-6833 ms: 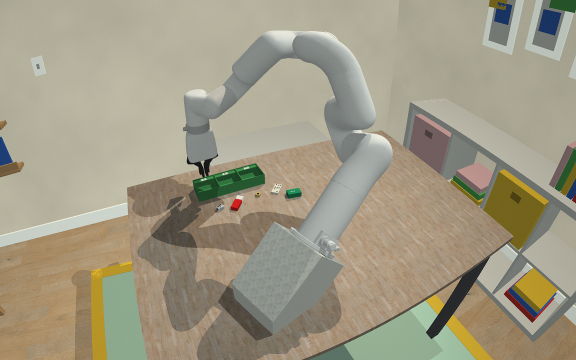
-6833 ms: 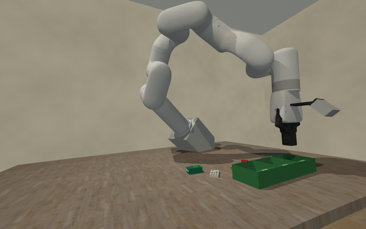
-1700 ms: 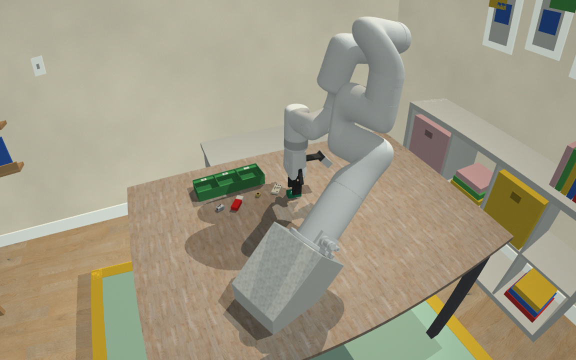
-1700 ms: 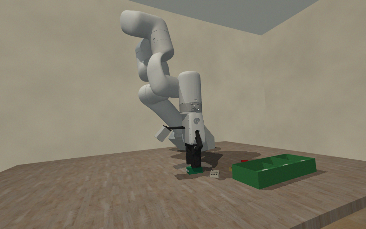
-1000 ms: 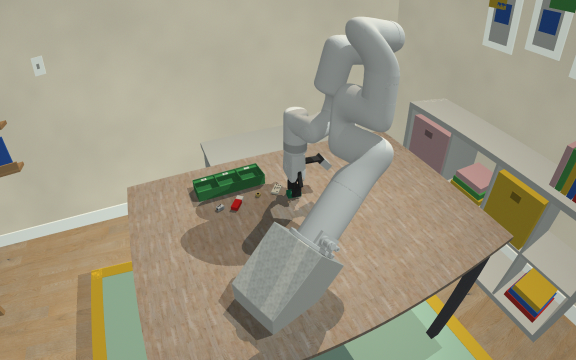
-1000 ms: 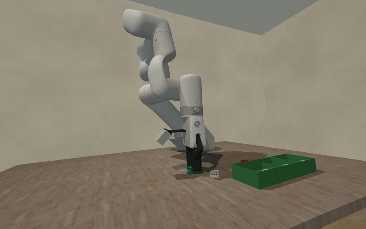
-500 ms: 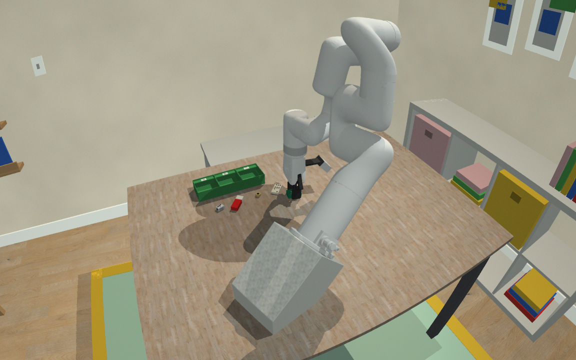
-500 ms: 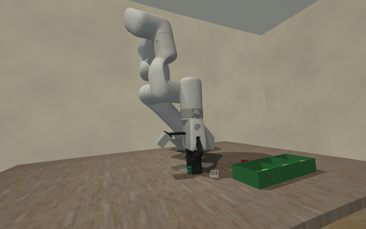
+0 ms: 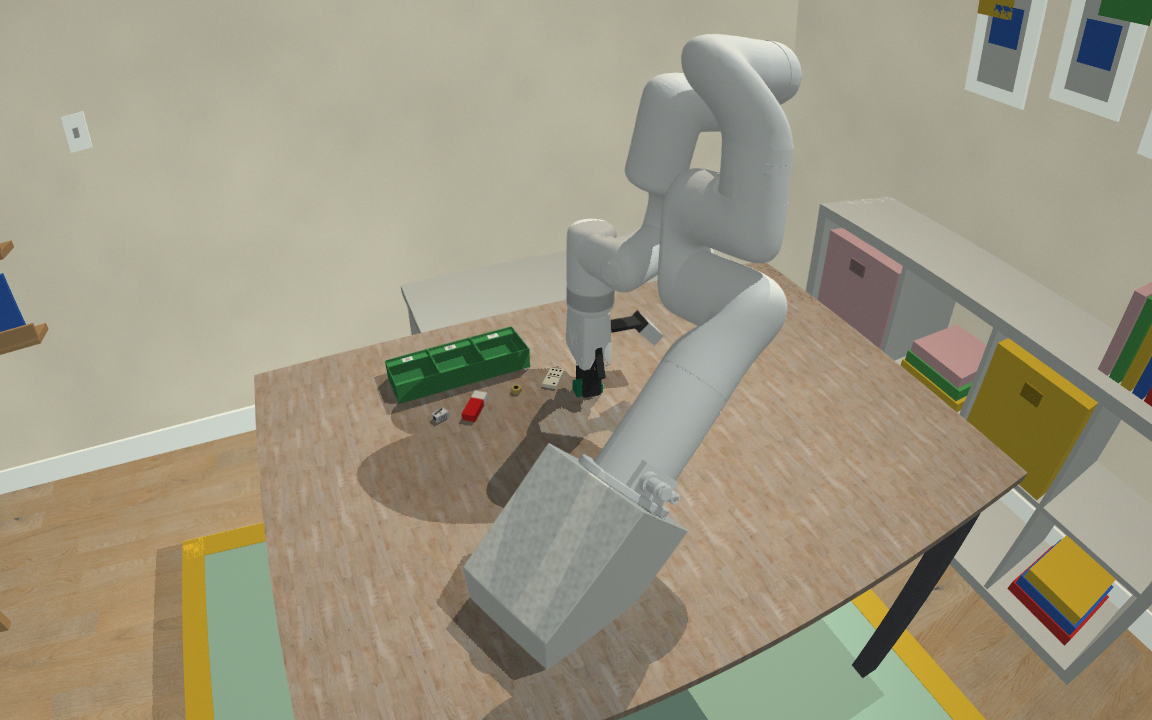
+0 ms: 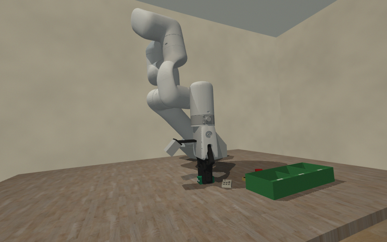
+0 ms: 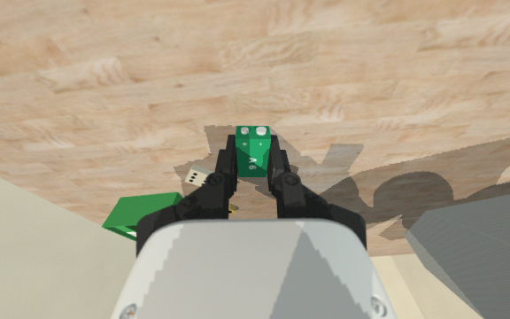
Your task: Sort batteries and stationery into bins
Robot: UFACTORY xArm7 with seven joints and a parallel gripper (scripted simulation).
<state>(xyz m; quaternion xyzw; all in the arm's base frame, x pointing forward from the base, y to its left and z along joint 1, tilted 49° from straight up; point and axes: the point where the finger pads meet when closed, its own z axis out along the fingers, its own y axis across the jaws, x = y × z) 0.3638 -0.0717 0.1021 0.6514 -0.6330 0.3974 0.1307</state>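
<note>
Right now the green bin tray is 19 cm to the left of my hand and 14 cm ahead of it. Round my hand: white domino (5 cm ahead, 4 cm to the left, 2 cm below); green 9 V battery (1 cm to the right, 1 cm below); yellow nut (11 cm to the left, 5 cm ahead, 2 cm below).
</note>
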